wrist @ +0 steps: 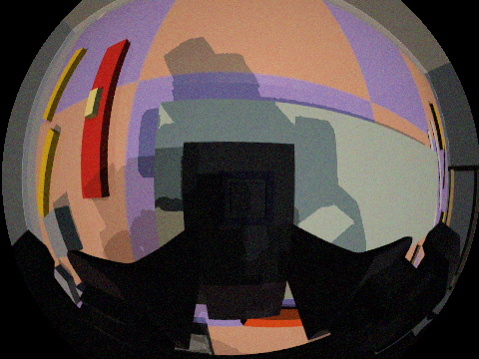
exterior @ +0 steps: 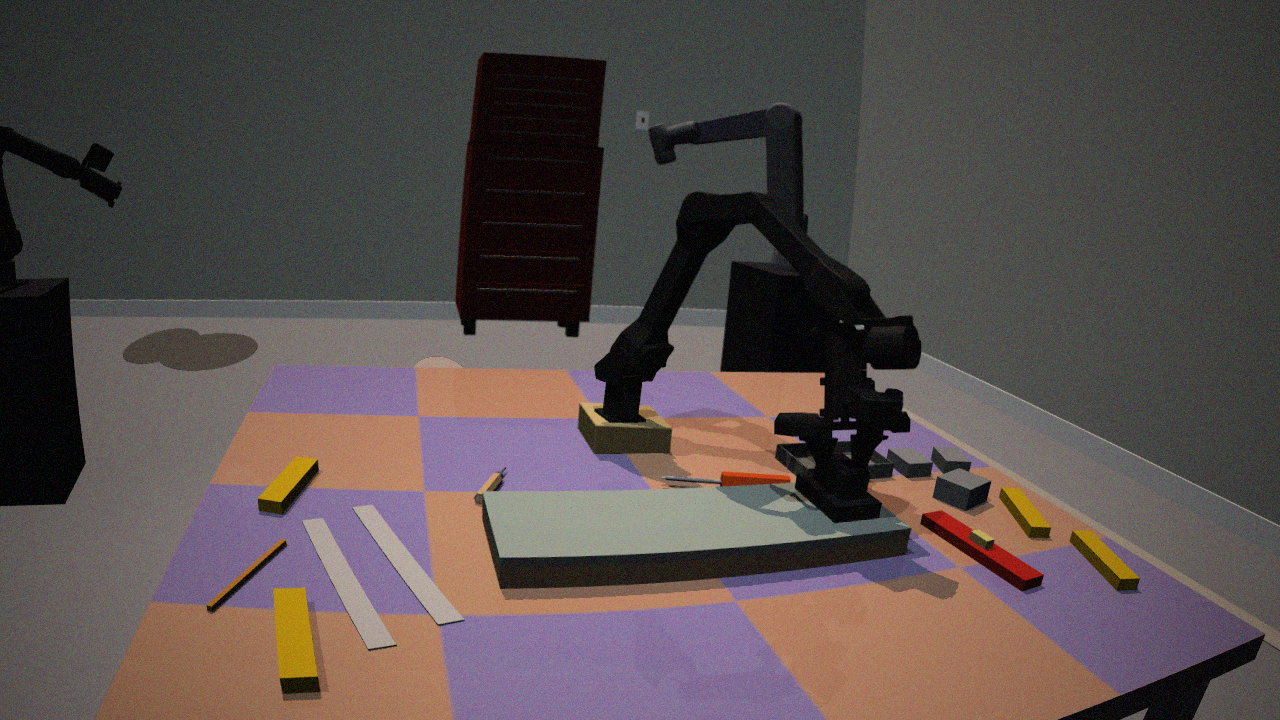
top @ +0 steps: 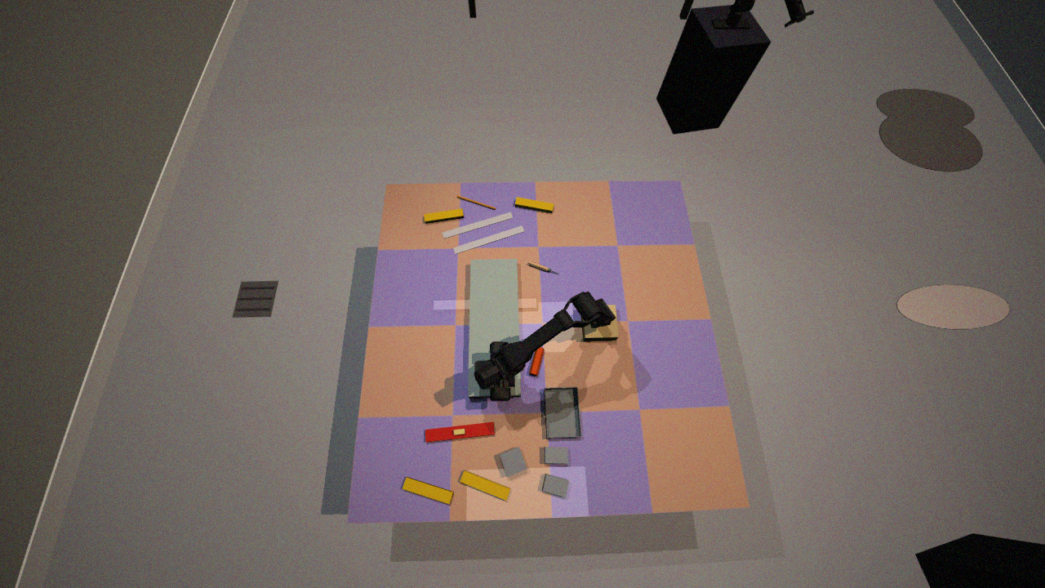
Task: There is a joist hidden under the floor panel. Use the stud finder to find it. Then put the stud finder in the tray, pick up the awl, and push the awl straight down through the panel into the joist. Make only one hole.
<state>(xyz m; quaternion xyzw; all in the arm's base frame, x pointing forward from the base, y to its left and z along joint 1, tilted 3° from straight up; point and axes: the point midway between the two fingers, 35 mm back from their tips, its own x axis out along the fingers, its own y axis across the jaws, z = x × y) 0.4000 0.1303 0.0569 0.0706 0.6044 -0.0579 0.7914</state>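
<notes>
Now: gripper tip 200 mm past the tray, 160 mm to the right of it and 50 mm above it. From my gripper tip the other things lie so: stud finder: 20 mm above, 10 mm ahead; then awl: 380 mm to the right, 280 mm behind, 60 mm below; then red level: 150 mm to the left, 150 mm ahead, 50 mm below.
</notes>
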